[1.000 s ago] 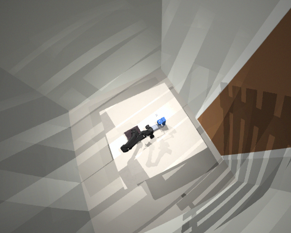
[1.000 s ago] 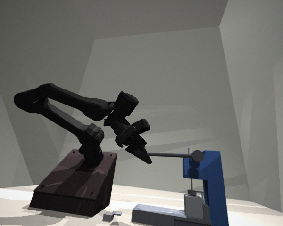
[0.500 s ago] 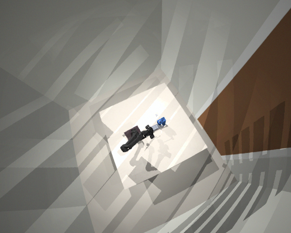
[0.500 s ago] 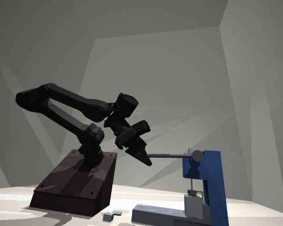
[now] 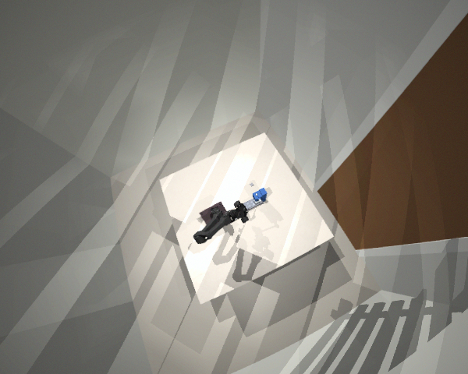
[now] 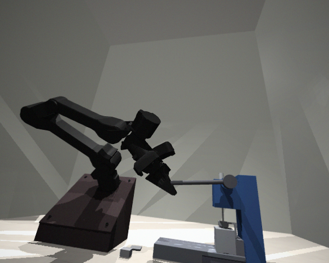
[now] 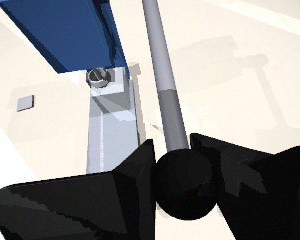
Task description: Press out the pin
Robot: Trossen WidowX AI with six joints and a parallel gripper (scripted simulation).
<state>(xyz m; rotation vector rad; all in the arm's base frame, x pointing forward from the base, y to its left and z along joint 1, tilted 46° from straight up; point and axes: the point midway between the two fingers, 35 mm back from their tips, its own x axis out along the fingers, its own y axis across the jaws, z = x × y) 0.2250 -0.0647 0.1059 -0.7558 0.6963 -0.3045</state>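
Now: gripper tip 50 mm short of the press lever, 10 mm to the right of it and 30 mm below it. Also, from my gripper tip: grey part: 110 mm behind, 20 mm to the left, 140 mm below; then thin punch rod: 120 mm ahead, 70 mm to the left, 10 mm below.
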